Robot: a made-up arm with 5 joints. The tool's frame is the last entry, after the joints.
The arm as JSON. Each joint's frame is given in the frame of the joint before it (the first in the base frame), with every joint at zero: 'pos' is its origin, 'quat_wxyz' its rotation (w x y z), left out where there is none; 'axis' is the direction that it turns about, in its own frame. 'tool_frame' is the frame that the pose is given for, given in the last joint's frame.
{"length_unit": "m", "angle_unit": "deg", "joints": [
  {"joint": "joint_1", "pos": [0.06, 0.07, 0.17], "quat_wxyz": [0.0, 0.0, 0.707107, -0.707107], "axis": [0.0, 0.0, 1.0]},
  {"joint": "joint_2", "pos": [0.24, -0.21, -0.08], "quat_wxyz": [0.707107, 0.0, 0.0, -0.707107], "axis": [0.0, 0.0, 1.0]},
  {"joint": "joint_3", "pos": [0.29, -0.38, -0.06], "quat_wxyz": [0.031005, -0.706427, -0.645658, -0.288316], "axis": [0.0, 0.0, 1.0]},
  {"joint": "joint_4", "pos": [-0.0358, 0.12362, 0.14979], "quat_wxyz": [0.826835, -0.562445, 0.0, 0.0], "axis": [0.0, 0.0, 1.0]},
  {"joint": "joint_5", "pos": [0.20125, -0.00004, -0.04], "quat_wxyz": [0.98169, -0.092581, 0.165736, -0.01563], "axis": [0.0, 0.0, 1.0]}
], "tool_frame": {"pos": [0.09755, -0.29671, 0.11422], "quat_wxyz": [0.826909, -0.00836, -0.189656, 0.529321]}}
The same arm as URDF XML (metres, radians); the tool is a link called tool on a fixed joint. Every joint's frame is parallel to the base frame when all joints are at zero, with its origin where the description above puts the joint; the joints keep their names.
<robot name="arm">
  <joint name="tool_fixed" type="fixed">
    <parent link="link5"/>
    <child link="tool"/>
    <origin xyz="-0.24 0.19 0.13" rpy="0 0 -1.5708"/>
  </joint>
  <joint name="joint_5" type="continuous">
    <parent link="link4"/>
    <child link="link5"/>
    <origin xyz="-0.18 -0.09 -0.04"/>
    <axis xyz="-0.214605 -0.304807 0.927921"/>
  </joint>
  <joint name="joint_4" type="continuous">
    <parent link="link3"/>
    <child link="link4"/>
    <origin xyz="-0.01 0.1 0.17"/>
    <axis xyz="0 0 1"/>
  </joint>
  <joint name="joint_3" type="continuous">
    <parent link="link2"/>
    <child link="link3"/>
    <origin xyz="0.38 0.06 0.29"/>
    <axis xyz="-0.416113 0.831825 0.367311"/>
  </joint>
  <joint name="joint_2" type="continuous">
    <parent link="link1"/>
    <child link="link2"/>
    <origin xyz="-0.24 0.08 0.21"/>
    <axis xyz="0 -1 0"/>
  </joint>
  <joint name="joint_1" type="continuous">
    <parent link="base"/>
    <child link="link1"/>
    <origin xyz="0.06 0.07 0.17"/>
    <axis xyz="0 -1 0"/>
  </joint>
  <link name="base"/>
  <link name="link1"/>
  <link name="link2"/>
  <link name="link3"/>
  <link name="link4"/>
  <link name="link5"/>
  <link name="tool"/>
</robot>

